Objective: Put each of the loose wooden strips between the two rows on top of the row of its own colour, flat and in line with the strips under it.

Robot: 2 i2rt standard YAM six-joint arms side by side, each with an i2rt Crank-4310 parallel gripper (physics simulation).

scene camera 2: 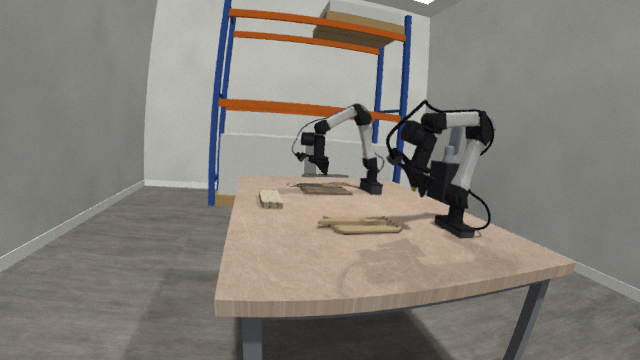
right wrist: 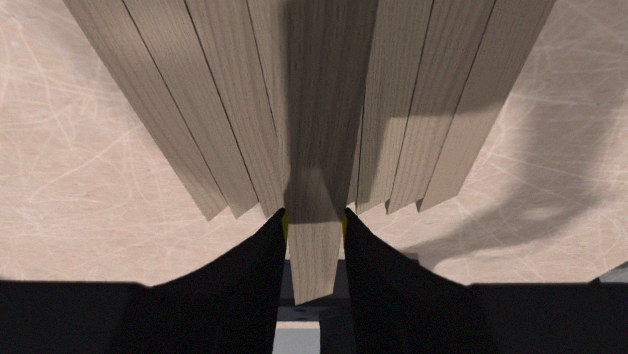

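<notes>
My right gripper is shut on a brown wooden strip, with a finger against each long side. In scene camera 2 the strip is level, a little above the row of brown strips. In the right wrist view it runs lengthwise over the middle of that row, covers part of it, and its near end reaches past the fingertips. The row of light strips lies nearer in scene camera 2; its separate pieces are hard to tell. My left gripper is open and empty, up and to the right of the light row.
A small pale slatted wooden block lies near the left edge of the table. The two arm bases stand along the right side. A blue and orange rack stands behind the table.
</notes>
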